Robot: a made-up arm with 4 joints.
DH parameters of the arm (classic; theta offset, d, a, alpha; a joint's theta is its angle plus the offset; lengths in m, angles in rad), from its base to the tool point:
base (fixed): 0 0.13 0 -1.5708
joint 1: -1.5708 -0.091 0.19 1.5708
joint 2: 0 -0.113 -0.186 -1.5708
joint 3: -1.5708 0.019 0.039 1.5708
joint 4: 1.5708 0 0.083 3.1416
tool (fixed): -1.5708 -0.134 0 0
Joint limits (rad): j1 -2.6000..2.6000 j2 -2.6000..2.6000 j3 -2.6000..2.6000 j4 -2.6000..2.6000
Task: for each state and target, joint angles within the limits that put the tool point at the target. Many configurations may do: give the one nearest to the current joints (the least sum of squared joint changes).
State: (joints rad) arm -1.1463 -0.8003 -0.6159 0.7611
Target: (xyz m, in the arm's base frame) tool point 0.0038 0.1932 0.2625
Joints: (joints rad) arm -1.3952 -0.7527 -0.1158 0.5259
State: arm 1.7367 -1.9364 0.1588 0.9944
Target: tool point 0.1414 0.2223 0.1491
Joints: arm 1.0080 -1.1794 0.6275 1.0000
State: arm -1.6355 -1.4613 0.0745 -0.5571
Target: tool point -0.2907 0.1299 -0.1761
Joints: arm -2.4124 -2.0973 0.1360 -0.5553
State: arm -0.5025 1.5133 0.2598 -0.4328
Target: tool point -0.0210 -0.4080 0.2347
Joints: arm -0.5032 1.5925 0.0650 -0.4135
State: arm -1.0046 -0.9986 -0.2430 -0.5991
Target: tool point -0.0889 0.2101 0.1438
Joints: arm -1.4086 -1.0084 0.1119 -0.8150
